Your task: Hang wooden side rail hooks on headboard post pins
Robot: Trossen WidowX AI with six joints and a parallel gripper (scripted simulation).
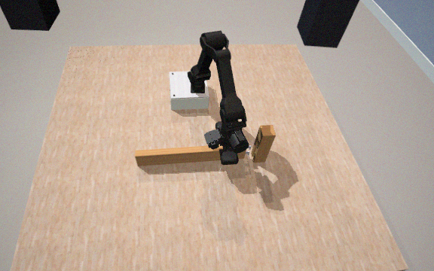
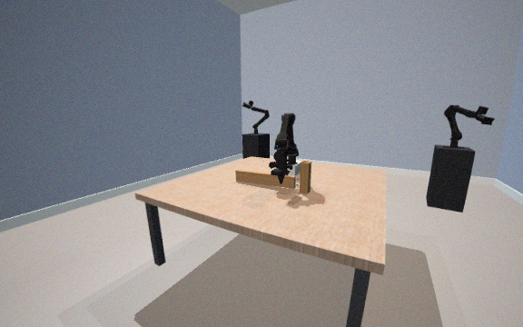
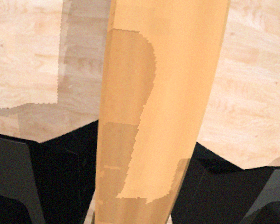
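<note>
The headboard post lies 14 cm to the left of my gripper tip, 6 cm above it and 1 cm behind it.
</note>
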